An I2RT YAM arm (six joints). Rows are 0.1 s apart.
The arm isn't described. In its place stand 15 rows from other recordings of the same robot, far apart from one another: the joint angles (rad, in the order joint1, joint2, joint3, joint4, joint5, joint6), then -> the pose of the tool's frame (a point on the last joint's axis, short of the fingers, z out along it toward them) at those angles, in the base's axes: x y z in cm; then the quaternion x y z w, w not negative.
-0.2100, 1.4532, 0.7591, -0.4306, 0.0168, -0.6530 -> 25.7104 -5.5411 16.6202 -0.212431 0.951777 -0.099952 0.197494
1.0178, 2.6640, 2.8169, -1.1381, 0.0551, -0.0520 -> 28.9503 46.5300 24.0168 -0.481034 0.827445 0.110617 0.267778
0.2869, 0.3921, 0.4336, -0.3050, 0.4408, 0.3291 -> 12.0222 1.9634 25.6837 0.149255 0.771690 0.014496 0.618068
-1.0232, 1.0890, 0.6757, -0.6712, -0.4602, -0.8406 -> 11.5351 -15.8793 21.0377 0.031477 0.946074 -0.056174 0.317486
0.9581, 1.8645, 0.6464, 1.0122, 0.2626, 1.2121 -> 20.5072 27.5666 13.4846 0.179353 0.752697 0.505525 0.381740
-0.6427, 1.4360, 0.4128, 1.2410, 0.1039, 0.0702 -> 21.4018 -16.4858 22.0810 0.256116 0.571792 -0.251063 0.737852
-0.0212, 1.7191, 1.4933, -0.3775, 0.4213, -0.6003 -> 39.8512 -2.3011 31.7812 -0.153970 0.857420 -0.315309 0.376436
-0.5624, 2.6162, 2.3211, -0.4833, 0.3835, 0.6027 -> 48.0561 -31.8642 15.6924 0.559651 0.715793 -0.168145 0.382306
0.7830, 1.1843, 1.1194, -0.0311, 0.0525, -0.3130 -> 19.8298 19.4714 39.1511 -0.370445 0.640805 0.137607 0.658182
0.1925, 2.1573, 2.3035, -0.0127, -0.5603, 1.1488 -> 49.0075 11.4798 44.2296 0.106350 0.657506 0.592172 0.453551
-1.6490, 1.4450, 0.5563, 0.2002, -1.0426, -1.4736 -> 1.0428 -26.0514 16.4642 -0.143139 0.799762 -0.365970 0.453825
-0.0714, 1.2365, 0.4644, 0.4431, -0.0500, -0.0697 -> 25.3926 -1.6377 19.9555 -0.013851 0.813114 -0.020716 0.581571
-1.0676, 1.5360, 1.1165, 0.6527, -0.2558, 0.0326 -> 18.3670 -31.4988 35.7409 0.236185 0.576568 -0.316231 0.715391
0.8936, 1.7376, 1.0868, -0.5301, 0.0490, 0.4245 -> 21.2367 26.1344 17.1812 -0.223319 0.955012 0.099589 0.167818
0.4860, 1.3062, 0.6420, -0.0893, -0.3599, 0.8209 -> 22.3266 13.2123 19.1107 0.080349 0.902067 0.368079 0.210565
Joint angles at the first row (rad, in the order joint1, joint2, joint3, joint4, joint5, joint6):
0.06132, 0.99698, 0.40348, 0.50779, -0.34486, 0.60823
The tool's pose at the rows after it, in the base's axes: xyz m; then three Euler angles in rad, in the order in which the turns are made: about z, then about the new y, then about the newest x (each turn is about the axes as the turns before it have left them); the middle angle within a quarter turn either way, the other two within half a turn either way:
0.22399 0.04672 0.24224 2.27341 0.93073 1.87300
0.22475 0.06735 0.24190 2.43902 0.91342 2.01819
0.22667 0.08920 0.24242 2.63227 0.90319 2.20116
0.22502 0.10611 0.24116 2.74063 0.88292 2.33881
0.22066 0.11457 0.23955 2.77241 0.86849 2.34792
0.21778 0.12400 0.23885 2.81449 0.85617 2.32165
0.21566 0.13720 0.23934 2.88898 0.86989 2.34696
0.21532 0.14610 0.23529 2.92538 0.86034 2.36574
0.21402 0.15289 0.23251 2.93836 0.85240 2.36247
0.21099 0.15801 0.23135 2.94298 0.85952 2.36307
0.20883 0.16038 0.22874 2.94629 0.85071 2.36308
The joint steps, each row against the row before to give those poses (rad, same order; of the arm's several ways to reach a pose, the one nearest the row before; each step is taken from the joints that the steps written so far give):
0.09952, 0.02339, 0.06980, -0.14740, 0.05298, -0.04453
0.09405, 0.02613, 0.04943, -0.11231, 0.05064, -0.02319
0.09402, 0.04623, 0.06901, -0.12698, 0.06242, -0.04434
0.07876, 0.03216, 0.04444, -0.09119, 0.08811, -0.00704
0.03973, 0.00259, 0.00004, -0.01038, 0.01033, 0.01278
0.03393, 0.01023, 0.00048, 0.01466, -0.03438, 0.00571
0.05000, 0.02344, 0.01710, 0.00134, 0.00493, -0.02148
0.03102, 0.02833, 0.00585, 0.00736, 0.00865, 0.00269
0.02496, 0.01717, -0.00001, 0.01430, 0.00502, 0.01088
0.02538, 0.00365, -0.00449, 0.01314, 0.02131, 0.00511
0.01284, 0.00306, -0.00691, 0.00480, 0.00536, 0.01027

